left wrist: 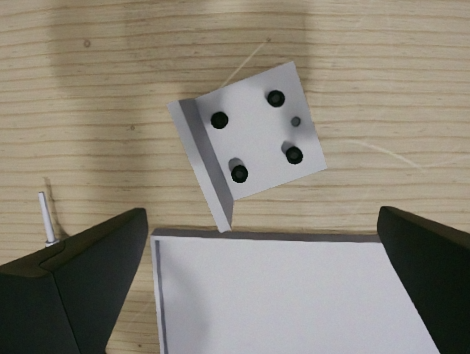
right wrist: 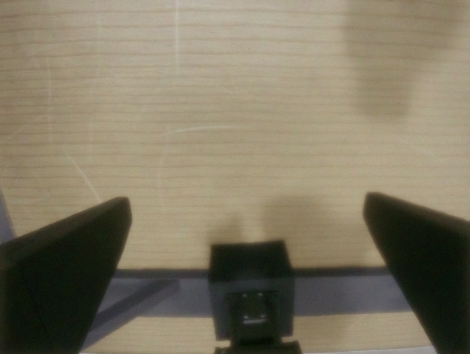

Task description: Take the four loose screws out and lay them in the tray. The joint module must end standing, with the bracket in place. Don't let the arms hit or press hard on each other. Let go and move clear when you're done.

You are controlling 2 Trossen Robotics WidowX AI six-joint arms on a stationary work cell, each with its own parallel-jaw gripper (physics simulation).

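Places are measured from the left arm's base along level axes (x left, y ahead, z down), in centimetres.
Pixels of known places: left gripper, fingertip midpoint: (left wrist: 263, 219); right gripper, fingertip midpoint: (right wrist: 248, 206); right arm's base, origin of the base link: (right wrist: 253, 311).
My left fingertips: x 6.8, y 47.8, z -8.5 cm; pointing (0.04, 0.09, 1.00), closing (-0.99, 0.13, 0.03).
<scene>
Behind a point stands the place of what it marks.
A light grey bracket plate (left wrist: 260, 135) @[x 6.8, y 49.9, z -0.3 cm] with a raised flange along its left side shows above the middle of the left wrist view. Four black screws (left wrist: 219, 120) @[x 9.4, y 50.6, z -1.1 cm] (left wrist: 276, 98) @[x 6.2, y 52.2, z -1.2 cm] (left wrist: 294, 155) @[x 4.7, y 49.0, z -1.1 cm] (left wrist: 239, 174) @[x 7.8, y 47.4, z -1.1 cm] stand in it, near its corners. The joint module under the plate cannot be made out. The white tray (left wrist: 300, 295) @[x 0.2, y 34.0, z 5.9 cm] lies just below the plate in the view. My left gripper (left wrist: 263, 219) @[x 6.8, y 47.8, z -8.5 cm] is open and empty, above the table, with the plate ahead of its fingertips. My right gripper (right wrist: 248, 206) @[x 2.8, y 74.0, z -16.8 cm] is open and empty over bare wood. The bracket and tray do not show in the right wrist view.
A thin grey rod (left wrist: 46, 217) @[x 24.6, y 39.9, z 4.0 cm] stands out beside my left gripper's left finger, its lower end hidden. In the right wrist view, a grey frame rail (right wrist: 350, 295) @[x 23.1, y 97.5, z 4.3 cm] runs across the bottom, with a black box-shaped mount (right wrist: 251, 262) @[x 7.2, y 91.4, z 2.0 cm] at its middle.
</scene>
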